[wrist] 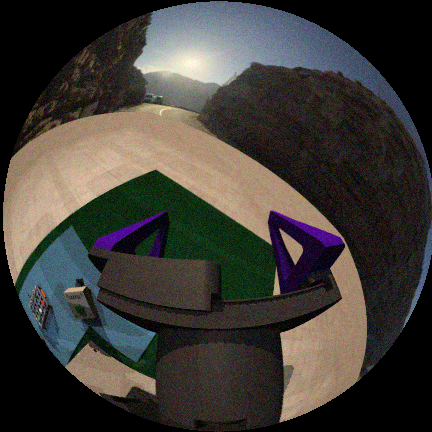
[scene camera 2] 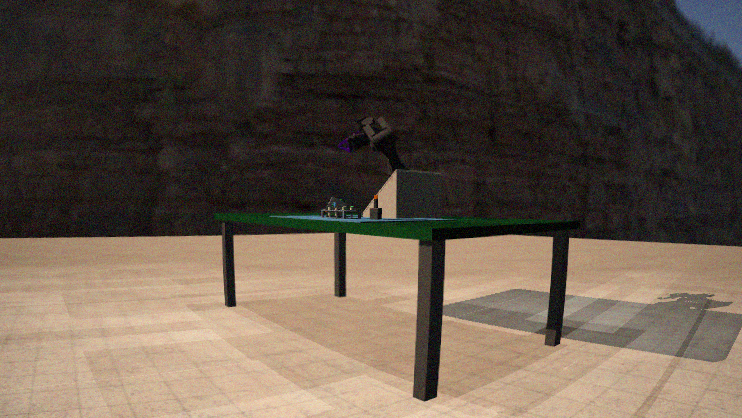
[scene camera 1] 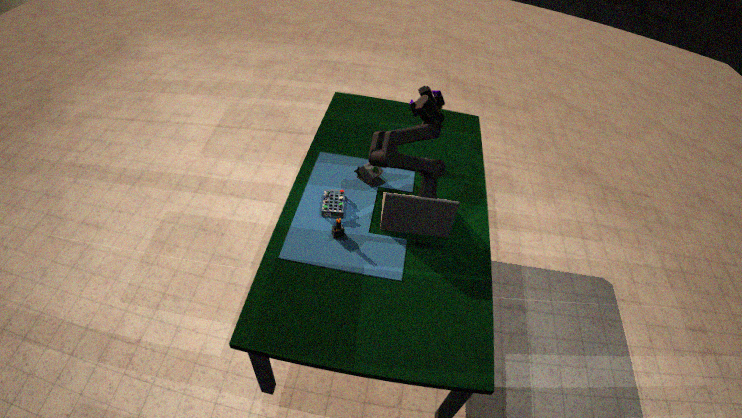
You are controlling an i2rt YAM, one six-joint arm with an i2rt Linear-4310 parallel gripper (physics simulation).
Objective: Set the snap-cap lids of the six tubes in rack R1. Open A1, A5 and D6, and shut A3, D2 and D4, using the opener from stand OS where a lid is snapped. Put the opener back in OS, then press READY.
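Places are measured from the arm's base along level axes (x ahead, y left, z up), in centimetres.
Pixels of known places: gripper, between the fingertips: (wrist: 218,216) (scene camera 2: 343,142); arm's base, origin of its link: (scene camera 2: 410,188) (scene camera 1: 427,197).
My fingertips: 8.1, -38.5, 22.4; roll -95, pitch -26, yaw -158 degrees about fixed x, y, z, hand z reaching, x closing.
For each thing: its top centre in the pictures, then the offset to it from my fingertips, as dx, dy, dz. Level surfaces: height alone.
- small grey rack, centre of its top: (scene camera 2: 340,202) (scene camera 1: 334,194) +28.0, +39.7, -28.4
- opener, centre of its top: (scene camera 2: 375,195) (scene camera 1: 338,219) +23.0, +55.0, -25.7
- grey box with a green button, centre of its top: (wrist: 73,298) (scene camera 2: 336,196) (scene camera 1: 371,163) +16.2, +19.4, -25.8
- blue mat, height of its surface: dz -34.2
My gripper (scene camera 1: 424,97) (scene camera 2: 345,144) (wrist: 218,216) is open and empty, with purple fingers wide apart, high above the far end of the table and away from the rack. The small grey rack (scene camera 1: 332,213) (scene camera 2: 340,213) (wrist: 39,307) stands on the blue mat with several tubes with coloured tops; the lid states are too small to tell. The opener (scene camera 1: 338,221) (scene camera 2: 375,198) has an orange top and stands upright in its dark stand (scene camera 1: 338,232) (scene camera 2: 375,213), beside the rack. A grey box with a green button (scene camera 1: 369,174) (wrist: 80,300), apparently READY, sits beyond the rack.
A large grey slanted block (scene camera 1: 419,214) (scene camera 2: 419,194) stands at the right of the blue mat (scene camera 1: 321,244) (wrist: 50,260). The mat lies on the green table (scene camera 1: 363,321) (scene camera 2: 332,225) (wrist: 200,235). The dark arm (scene camera 1: 407,136) bends over the table near the button box.
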